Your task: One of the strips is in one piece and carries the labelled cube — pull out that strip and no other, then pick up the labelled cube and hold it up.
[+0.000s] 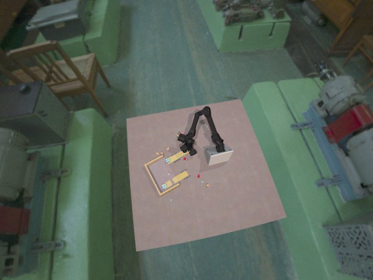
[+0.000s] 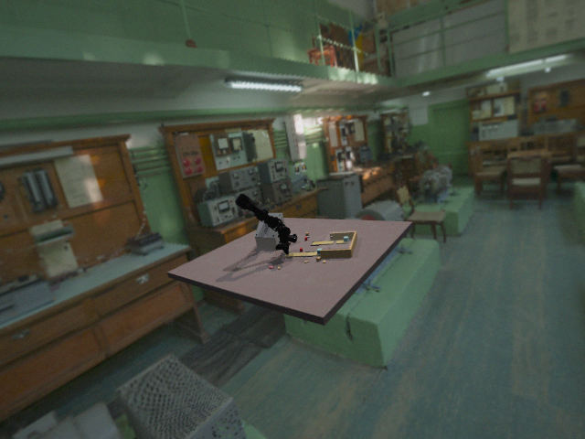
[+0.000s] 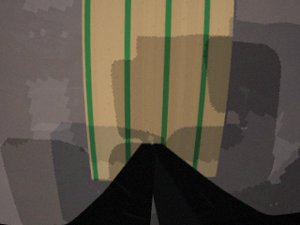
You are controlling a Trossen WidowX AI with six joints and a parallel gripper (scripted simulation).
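Now: the tan strip 11 cm ahead of my gripper tip and 4 cm to the left of it. Round my gripper tip: pink piece 19 cm to the right, 3 cm ahead.
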